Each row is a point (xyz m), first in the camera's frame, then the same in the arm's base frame.
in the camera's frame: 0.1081 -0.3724 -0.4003
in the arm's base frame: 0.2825 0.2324 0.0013
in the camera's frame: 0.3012 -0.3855 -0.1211
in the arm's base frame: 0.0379 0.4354 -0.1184
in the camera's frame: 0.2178 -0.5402 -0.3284
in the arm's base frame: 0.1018 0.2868 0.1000
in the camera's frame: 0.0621 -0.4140 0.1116
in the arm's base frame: -0.1144 0.2231 -0.3277
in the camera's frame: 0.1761 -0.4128 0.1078
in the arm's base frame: -0.1288 0.3302 -0.2914
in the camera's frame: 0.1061 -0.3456 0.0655
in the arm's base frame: -0.0424 0.2826 -0.3298
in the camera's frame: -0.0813 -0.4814 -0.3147
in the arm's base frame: 0.1777 0.0265 -0.0398
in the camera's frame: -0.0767 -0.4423 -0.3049
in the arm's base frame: 0.1955 0.0446 -0.0715
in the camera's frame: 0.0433 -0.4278 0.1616
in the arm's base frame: -0.1573 0.2055 -0.3576
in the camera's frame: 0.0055 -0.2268 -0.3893
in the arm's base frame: 0.3865 0.1849 -0.1358
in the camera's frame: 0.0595 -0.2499 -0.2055
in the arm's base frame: 0.2275 0.2452 -0.2270
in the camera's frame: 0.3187 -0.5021 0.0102
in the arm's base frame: -0.1383 0.4257 -0.1222
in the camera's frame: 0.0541 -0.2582 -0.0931
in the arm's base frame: 0.1401 0.2478 -0.2984
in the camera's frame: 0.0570 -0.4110 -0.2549
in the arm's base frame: 0.1582 0.1852 -0.0856
